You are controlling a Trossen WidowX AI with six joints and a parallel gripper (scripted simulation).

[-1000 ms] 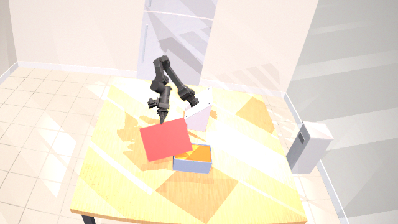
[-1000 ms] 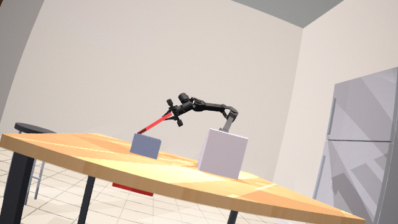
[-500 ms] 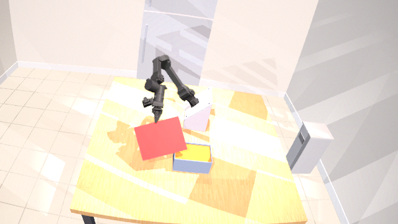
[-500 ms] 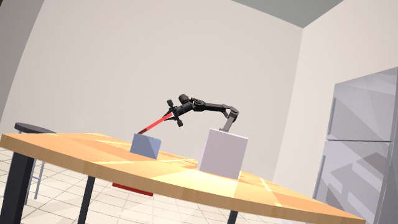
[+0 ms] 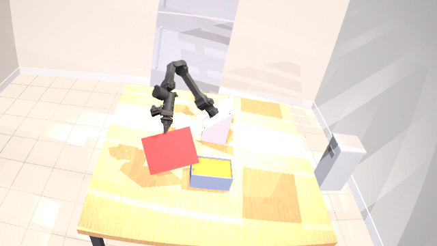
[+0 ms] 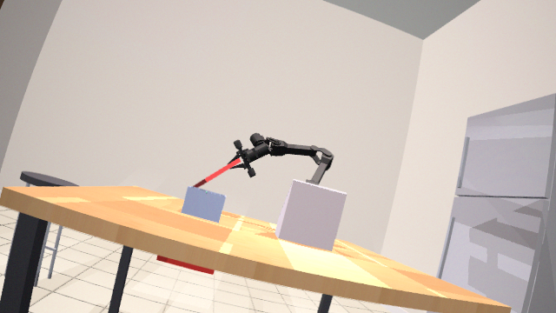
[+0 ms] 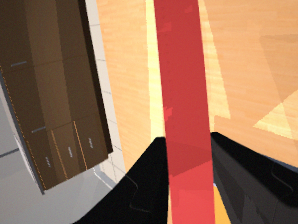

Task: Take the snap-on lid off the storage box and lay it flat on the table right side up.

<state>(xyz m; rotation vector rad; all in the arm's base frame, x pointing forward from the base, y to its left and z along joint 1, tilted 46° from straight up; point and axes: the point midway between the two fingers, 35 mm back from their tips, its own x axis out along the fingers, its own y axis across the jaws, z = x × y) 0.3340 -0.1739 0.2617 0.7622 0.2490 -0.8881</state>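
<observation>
My gripper tip is now 60 mm short of the lid, 60 mm above it and 30 mm to the right of it. Also, from my gripper tip: storage box (250 mm to the left, 180 mm below, 80 mm ahead).
</observation>
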